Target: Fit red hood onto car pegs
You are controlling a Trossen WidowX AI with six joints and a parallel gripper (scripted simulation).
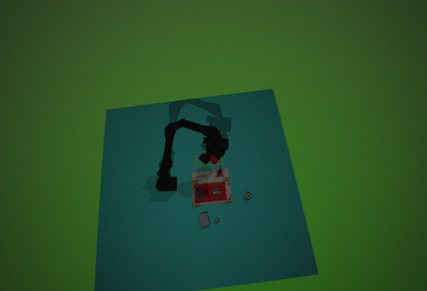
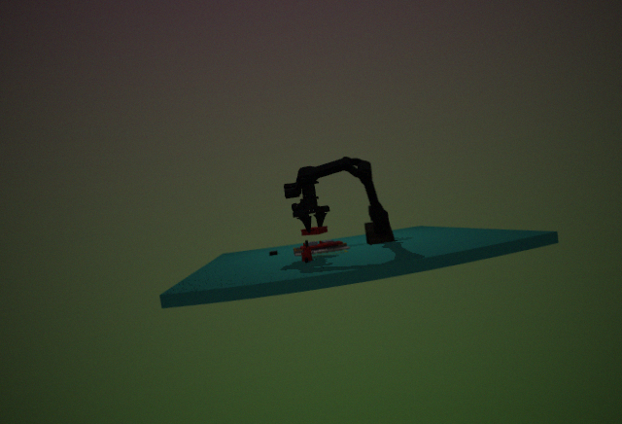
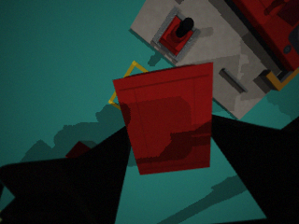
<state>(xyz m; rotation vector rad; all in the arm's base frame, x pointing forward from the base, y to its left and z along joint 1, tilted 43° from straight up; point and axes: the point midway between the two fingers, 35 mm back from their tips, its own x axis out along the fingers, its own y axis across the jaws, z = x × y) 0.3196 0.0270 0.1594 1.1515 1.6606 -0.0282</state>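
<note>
Right now the grey engine block is 21 cm to the right of my gripper tip, 8 cm below it and 1 cm ahead of it. Also, from my gripper tip: grey jig (19 cm to the right, 9 cm below, 2 cm behind); then red hood (1 cm above).
</note>
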